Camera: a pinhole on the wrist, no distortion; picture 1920 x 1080 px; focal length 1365.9 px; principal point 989.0 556.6 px. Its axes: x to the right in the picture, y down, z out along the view. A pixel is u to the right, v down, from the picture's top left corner.
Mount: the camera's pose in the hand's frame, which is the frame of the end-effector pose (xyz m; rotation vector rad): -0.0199 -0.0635 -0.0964 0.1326 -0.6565 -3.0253
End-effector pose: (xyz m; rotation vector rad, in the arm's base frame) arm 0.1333 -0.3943 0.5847 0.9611 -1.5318 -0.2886
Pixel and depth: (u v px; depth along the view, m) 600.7 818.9 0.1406
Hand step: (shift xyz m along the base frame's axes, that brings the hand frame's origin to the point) -0.0295 -0.0380 -0.0236
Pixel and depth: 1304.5 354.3 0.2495
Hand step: -0.1372 0.0769 -0.0496
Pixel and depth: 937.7 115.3 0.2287
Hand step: -0.1162 0.0578 0.0237
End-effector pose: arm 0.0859 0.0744 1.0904 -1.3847 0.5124 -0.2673
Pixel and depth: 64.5 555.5 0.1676
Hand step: 0.0969 0.0210 -0.0203
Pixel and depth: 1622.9 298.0 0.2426
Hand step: -0.0949 0.1690 -0.0309
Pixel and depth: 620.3 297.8 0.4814
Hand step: 0.1819 0.2802 -0.2009
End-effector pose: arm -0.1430 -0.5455 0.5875 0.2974 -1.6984 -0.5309
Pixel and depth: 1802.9 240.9 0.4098
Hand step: -0.1355 0.3360 -0.1981
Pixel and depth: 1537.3 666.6 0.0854
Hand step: 0.0269 -0.0054 -0.0689
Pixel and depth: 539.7 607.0 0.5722
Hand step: -0.4414 0.1668 0.1253
